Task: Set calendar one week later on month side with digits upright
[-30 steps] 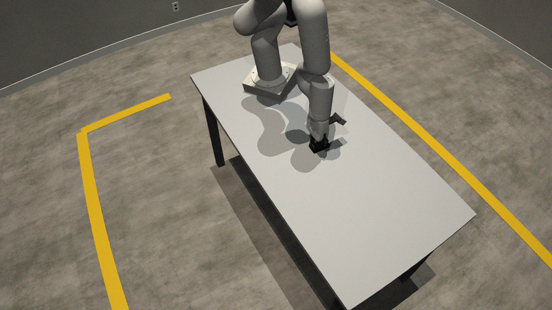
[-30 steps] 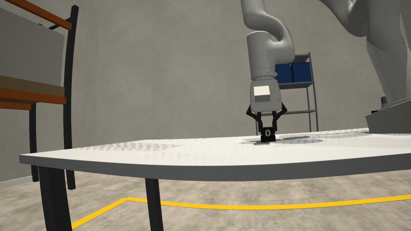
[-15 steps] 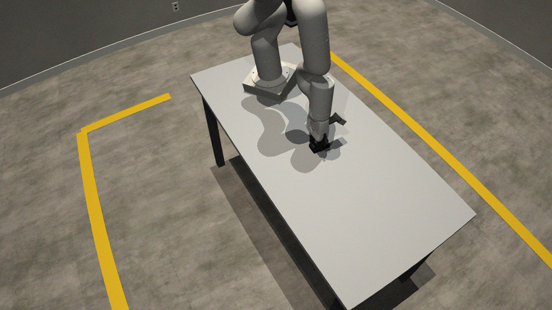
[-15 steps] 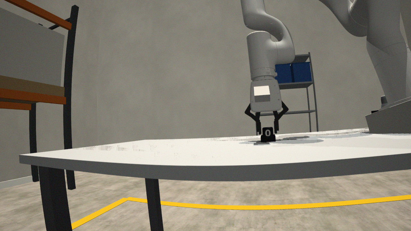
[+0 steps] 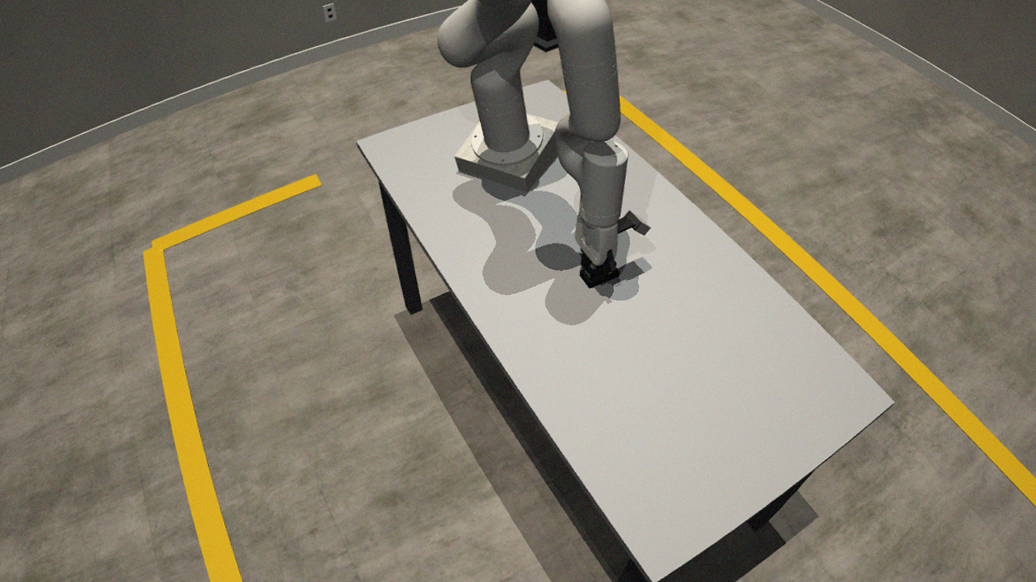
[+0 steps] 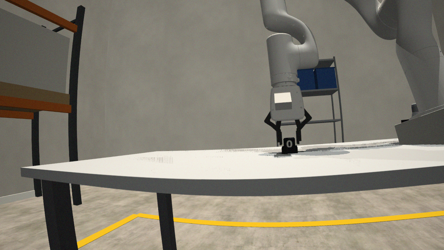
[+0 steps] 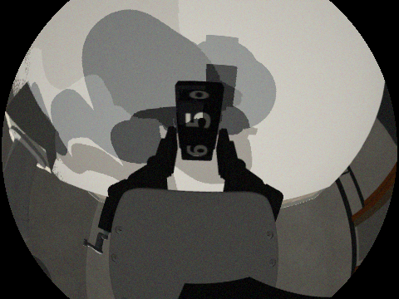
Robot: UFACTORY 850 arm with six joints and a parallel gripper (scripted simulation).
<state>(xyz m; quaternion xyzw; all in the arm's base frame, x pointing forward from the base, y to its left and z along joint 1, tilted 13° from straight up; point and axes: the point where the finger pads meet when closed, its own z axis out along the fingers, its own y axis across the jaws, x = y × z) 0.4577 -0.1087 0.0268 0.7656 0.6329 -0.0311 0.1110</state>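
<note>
Right now the black cube is 2 cm below my hand. The rest, counted from my hand: black tray (2 cm to the left, 3 cm below).
</note>
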